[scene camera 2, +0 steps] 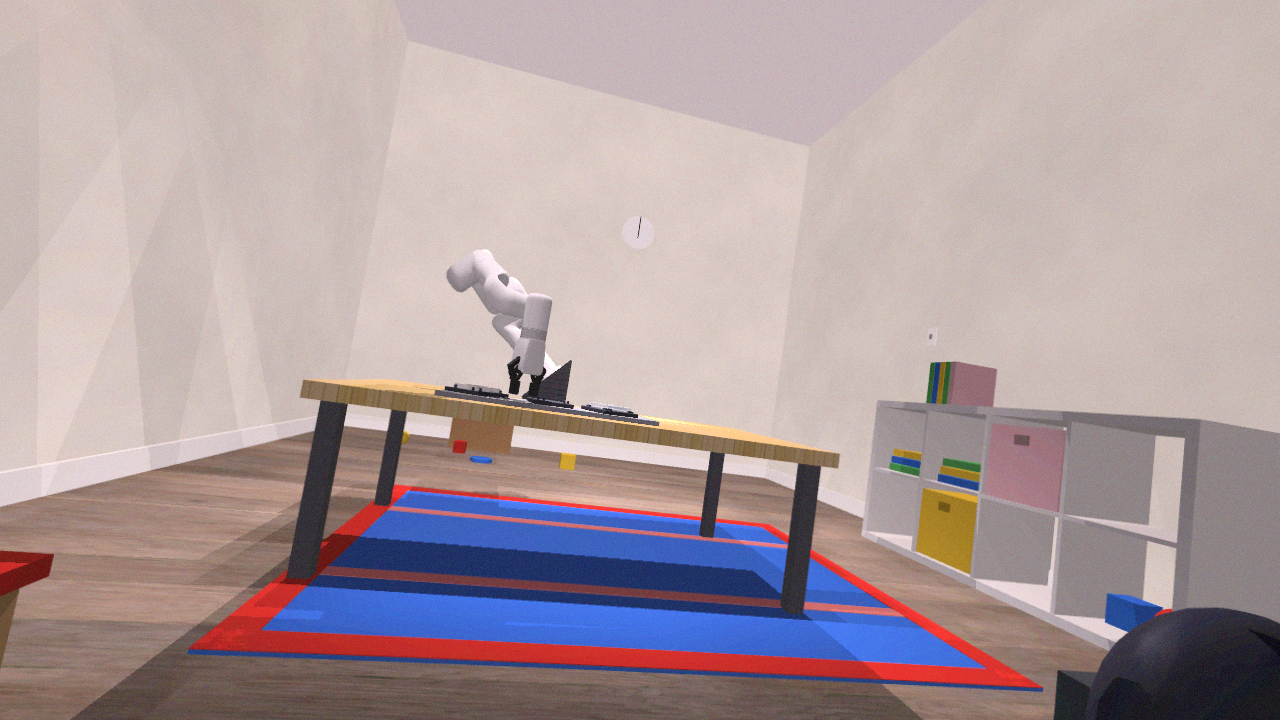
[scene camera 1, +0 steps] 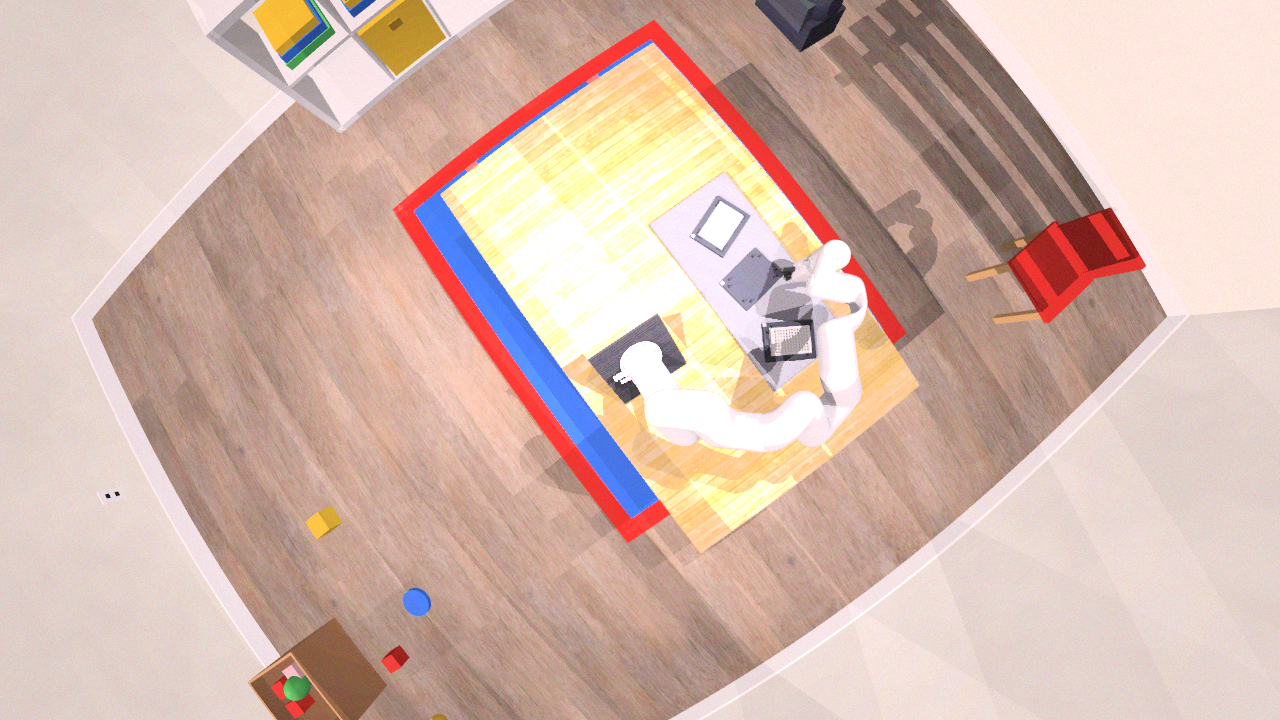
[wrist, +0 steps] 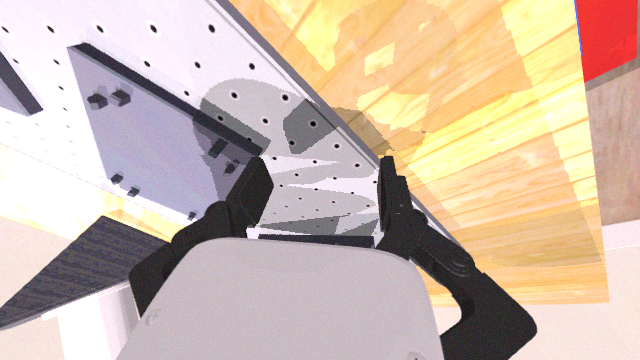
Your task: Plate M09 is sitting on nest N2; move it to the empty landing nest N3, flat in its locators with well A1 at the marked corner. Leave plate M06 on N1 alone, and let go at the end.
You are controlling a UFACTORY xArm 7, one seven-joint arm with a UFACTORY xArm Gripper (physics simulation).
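Note:
My gripper (scene camera 1: 785, 270) (scene camera 2: 524, 382) (wrist: 320, 171) is open and empty, above the grey perforated board beside the middle nest. That middle nest (scene camera 1: 750, 279) (wrist: 145, 135) is a bare grey plate with small dark locators and holds no plate. A plate with a grid of wells (scene camera 1: 789, 340) lies in a dark nest at one end of the board. A white plate (scene camera 1: 720, 223) lies in a nest at the other end. The dark edge of a nest (wrist: 316, 240) shows behind the fingers in the wrist view; my gripper body hides the rest. Labels and the A1 mark are unreadable.
The grey perforated board (scene camera 1: 675, 223) (wrist: 175, 30) lies on the wooden table (scene camera 1: 546, 241) (scene camera 2: 716, 436) (wrist: 500, 200). A dark board (scene camera 1: 604, 358) (scene camera 2: 556, 385) (wrist: 85, 265) stands tilted by the arm's base. The white arm (scene camera 1: 841, 358) (scene camera 2: 534, 326) arches over the well-plate end.

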